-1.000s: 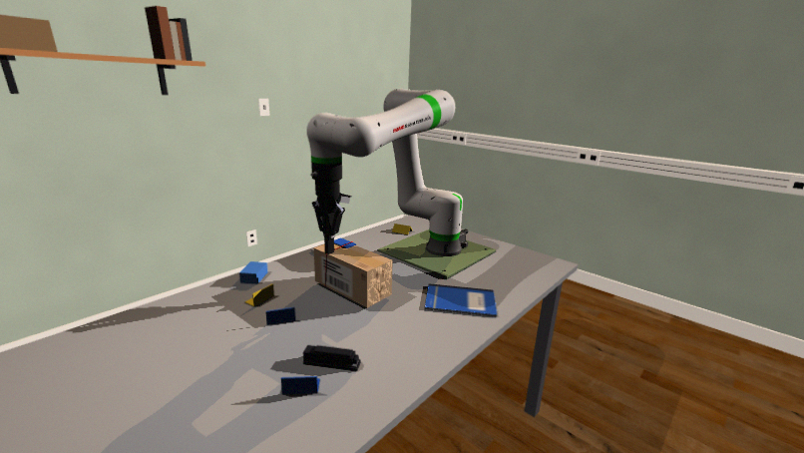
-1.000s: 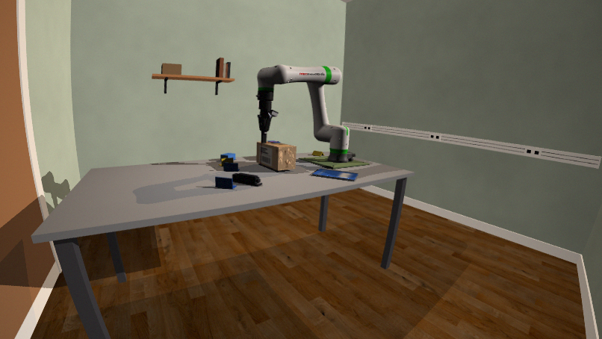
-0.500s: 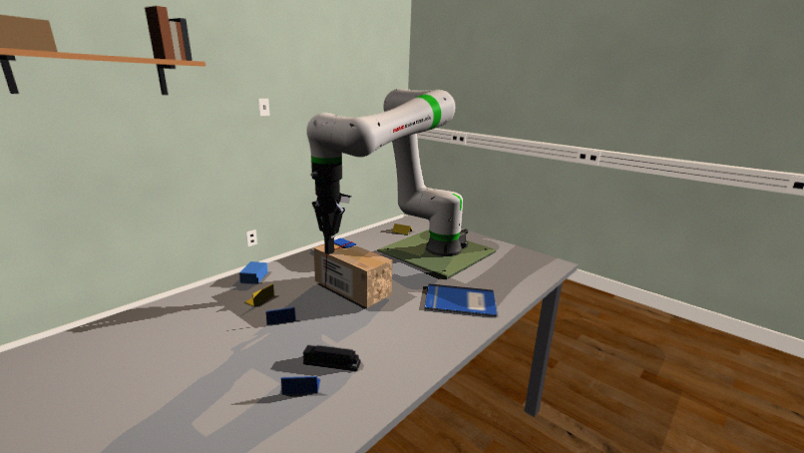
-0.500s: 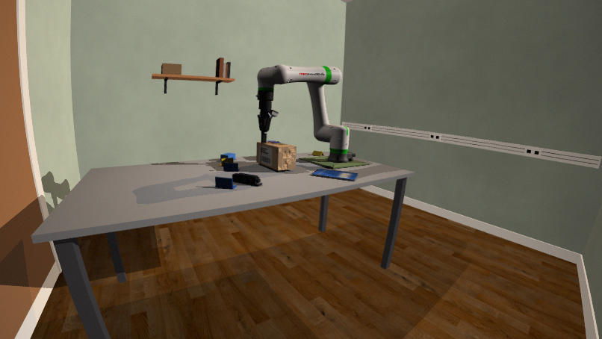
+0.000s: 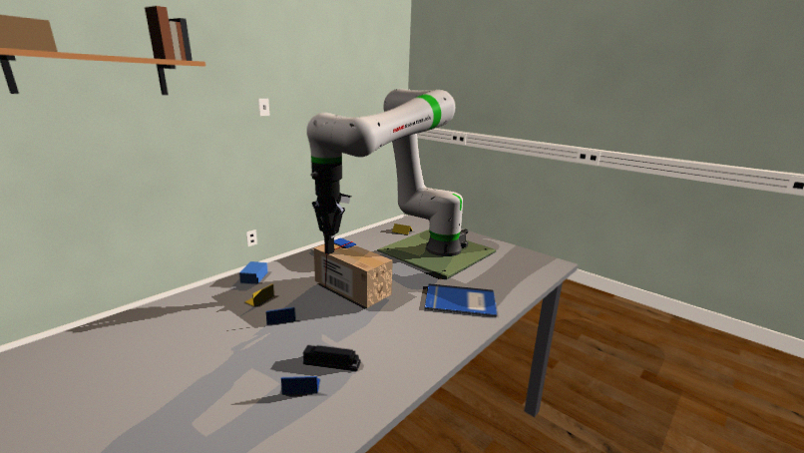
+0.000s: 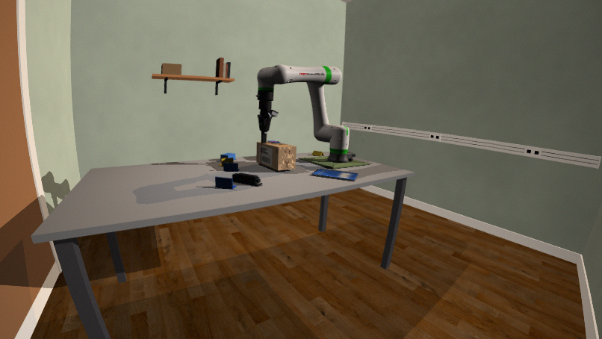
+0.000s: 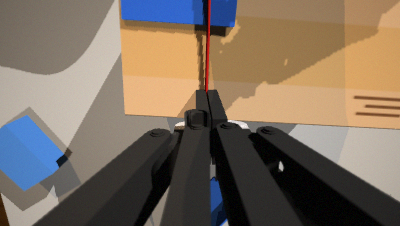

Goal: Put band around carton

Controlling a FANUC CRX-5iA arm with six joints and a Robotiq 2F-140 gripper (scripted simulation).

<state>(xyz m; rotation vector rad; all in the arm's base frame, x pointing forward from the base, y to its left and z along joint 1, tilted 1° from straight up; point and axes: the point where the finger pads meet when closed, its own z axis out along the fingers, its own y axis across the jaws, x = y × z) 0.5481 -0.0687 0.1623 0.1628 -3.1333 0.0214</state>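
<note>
The brown carton is 10 cm below my hand, 6 cm to the left of it and 5 cm behind it.
</note>
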